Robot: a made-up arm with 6 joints.
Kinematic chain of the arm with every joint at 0, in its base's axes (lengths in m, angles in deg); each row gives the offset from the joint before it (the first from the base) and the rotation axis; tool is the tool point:
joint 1: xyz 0 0 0.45 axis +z
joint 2: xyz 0.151 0 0 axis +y
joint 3: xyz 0 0 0.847 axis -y
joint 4: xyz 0 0 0.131 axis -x
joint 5: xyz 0.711 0 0 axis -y
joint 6: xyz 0.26 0 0 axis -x
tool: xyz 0 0 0
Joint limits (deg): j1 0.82..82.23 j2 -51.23..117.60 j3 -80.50..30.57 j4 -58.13..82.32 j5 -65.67..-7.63 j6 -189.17..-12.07
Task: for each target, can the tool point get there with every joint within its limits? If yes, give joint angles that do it. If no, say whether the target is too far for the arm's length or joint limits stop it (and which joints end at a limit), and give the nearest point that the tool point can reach.
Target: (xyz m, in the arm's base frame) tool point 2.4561 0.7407 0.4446
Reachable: no: too far | nearest point 1.7153 0.5173 0.4463 | short by 0.774 m
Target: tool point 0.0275 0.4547 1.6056
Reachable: yes | joints 74.58 -34.72 -3.03 -32.47 -42.55 -110.53
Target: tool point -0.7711 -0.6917 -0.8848
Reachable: no: joint limits stop it (at a limit: joint 1, joint 2, joint 4) | nearest point 0.0782 -0.1229 -0.4046 | short by 1.129 m
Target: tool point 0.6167 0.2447 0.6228
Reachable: yes | joints 30.30 -12.48 -60.94 63.46 -25.42 -49.21
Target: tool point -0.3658 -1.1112 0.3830
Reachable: no: joint limits stop it (at a limit: joint 1, joint 2, joint 3, joint 4) | nearest point 0.0781 -0.2243 0.2220 | short by 1.005 m
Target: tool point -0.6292 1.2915 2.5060
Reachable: no: too far | nearest point 0.0026 0.8716 1.8546 | short by 1.000 m
